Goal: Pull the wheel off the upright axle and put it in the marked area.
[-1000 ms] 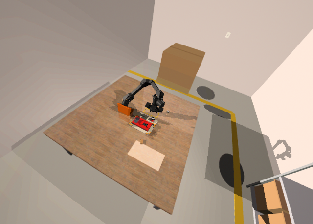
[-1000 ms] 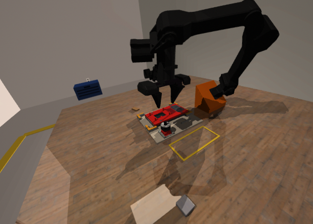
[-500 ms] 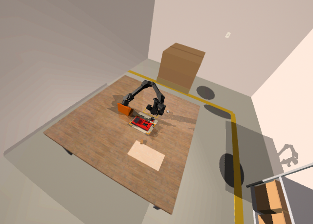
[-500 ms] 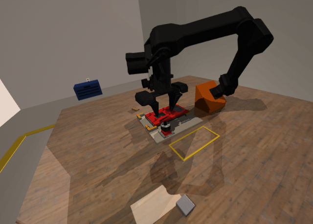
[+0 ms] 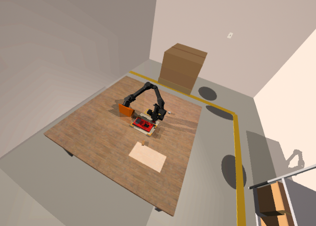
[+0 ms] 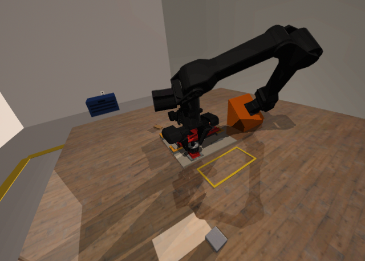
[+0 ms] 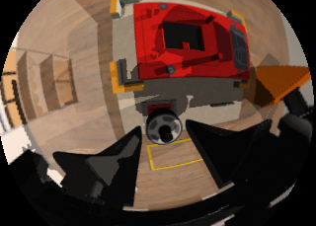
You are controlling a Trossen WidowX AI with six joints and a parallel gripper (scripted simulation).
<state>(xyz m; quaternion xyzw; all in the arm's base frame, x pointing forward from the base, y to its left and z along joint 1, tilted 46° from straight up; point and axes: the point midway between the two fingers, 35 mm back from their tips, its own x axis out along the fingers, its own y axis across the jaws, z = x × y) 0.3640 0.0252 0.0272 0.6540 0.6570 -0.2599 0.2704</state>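
Now: the grey base plate 6 cm behind my gripper tip, 10 cm to the right of it and 3 cm below it.
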